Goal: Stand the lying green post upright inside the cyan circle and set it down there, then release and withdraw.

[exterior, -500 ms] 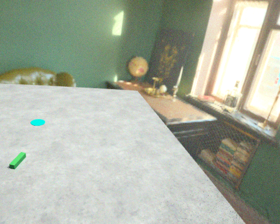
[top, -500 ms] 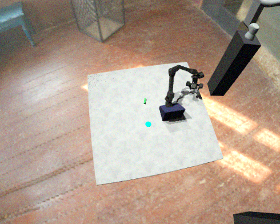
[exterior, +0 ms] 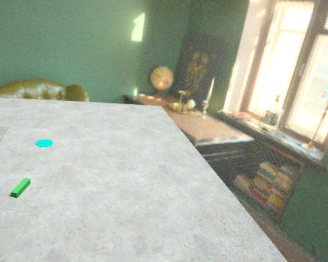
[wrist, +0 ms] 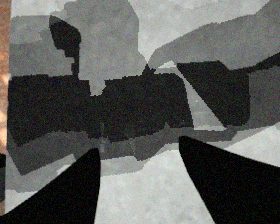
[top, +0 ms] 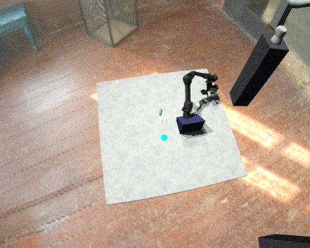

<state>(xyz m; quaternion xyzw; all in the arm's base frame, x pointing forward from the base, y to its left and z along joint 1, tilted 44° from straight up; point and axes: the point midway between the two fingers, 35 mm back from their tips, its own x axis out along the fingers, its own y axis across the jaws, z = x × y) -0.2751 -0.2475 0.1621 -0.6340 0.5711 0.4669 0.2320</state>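
Right now my gripper tip is 53 cm short of the green post, 17 cm to the right of it and 4 cm above it. The rest, counted from my gripper tip: cyan circle 51 cm ahead, 44 cm to the left, 5 cm below.
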